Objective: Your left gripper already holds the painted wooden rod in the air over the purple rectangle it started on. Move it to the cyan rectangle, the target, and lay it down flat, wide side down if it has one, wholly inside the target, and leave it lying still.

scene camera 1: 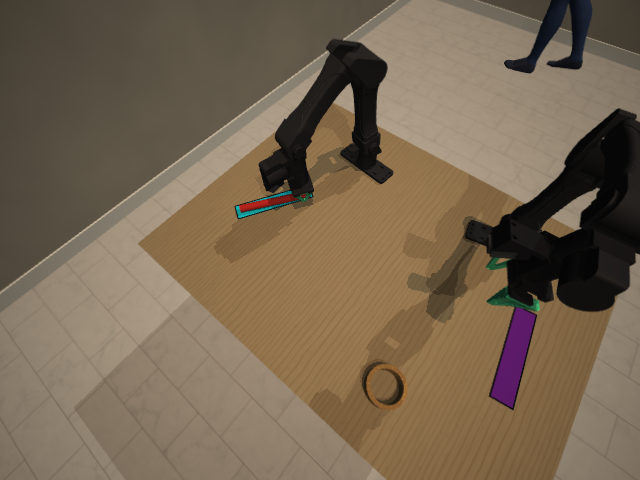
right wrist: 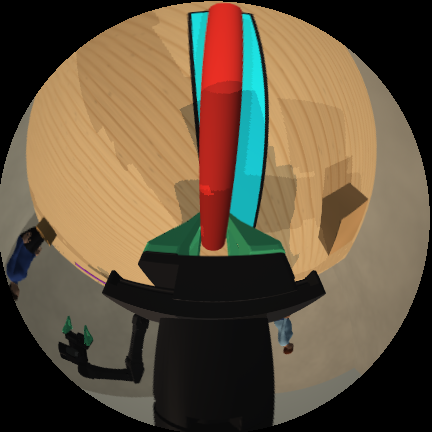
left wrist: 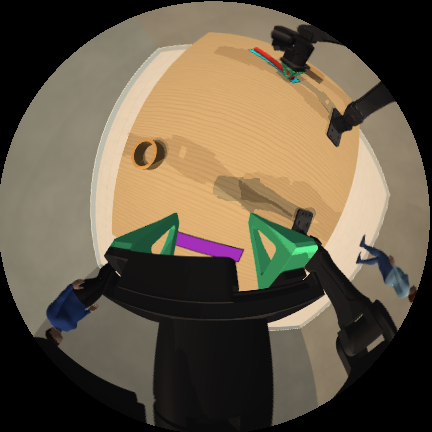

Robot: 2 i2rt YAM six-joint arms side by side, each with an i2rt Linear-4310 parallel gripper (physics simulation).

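Places are measured from the left arm's base along level axes (x left, y up, z ahead), in millimetres.
Where they show: left gripper, fingertip midpoint: (scene camera 1: 488, 285) (right wrist: 76, 320) (left wrist: 213, 217); right gripper, fingertip midpoint: (scene camera 1: 303, 197) (right wrist: 213, 216) (left wrist: 287, 77); right arm's base at its link origin: (scene camera 1: 366, 163) (left wrist: 335, 125).
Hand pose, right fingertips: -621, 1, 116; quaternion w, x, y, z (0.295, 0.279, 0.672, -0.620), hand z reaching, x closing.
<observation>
After its pixels a point has its place, as x, y, z.
The red painted rod (scene camera 1: 263, 203) {-719, 24, 207} (left wrist: 270, 59) {-693, 19, 190} (right wrist: 220, 125) {-687, 27, 172} is level and low over the cyan rectangle (scene camera 1: 248, 213) {-755, 1, 250} (left wrist: 295, 80) {-622, 1, 82} (right wrist: 252, 125) {-707, 1, 155}, running lengthwise along it. Cyan shows on both sides of its far part in the right wrist view; whether it touches the table cannot be told. My right gripper (scene camera 1: 305, 196) {-621, 1, 116} (left wrist: 287, 77) {-621, 1, 116} (right wrist: 213, 216) {-621, 1, 116} is shut on the rod's near end. My left gripper (scene camera 1: 490, 284) {-94, 241, 295} (left wrist: 213, 217) {-94, 241, 295} (right wrist: 76, 320) {-94, 241, 295} is open and empty, raised near one end of the purple rectangle (scene camera 1: 511, 359) {89, 1, 335} (left wrist: 210, 246) {89, 1, 296}, far from the rod.
An orange-brown ring (scene camera 1: 368, 388) {-221, 50, 559} (left wrist: 134, 156) {-175, 44, 573} is on the wooden table (scene camera 1: 289, 289) {-510, 0, 418} (left wrist: 225, 125) {-297, 0, 315}, far from the cyan rectangle. The black bases of both arms stand along the table's upper right side in scene camera 1. Human figures are beyond the table.
</observation>
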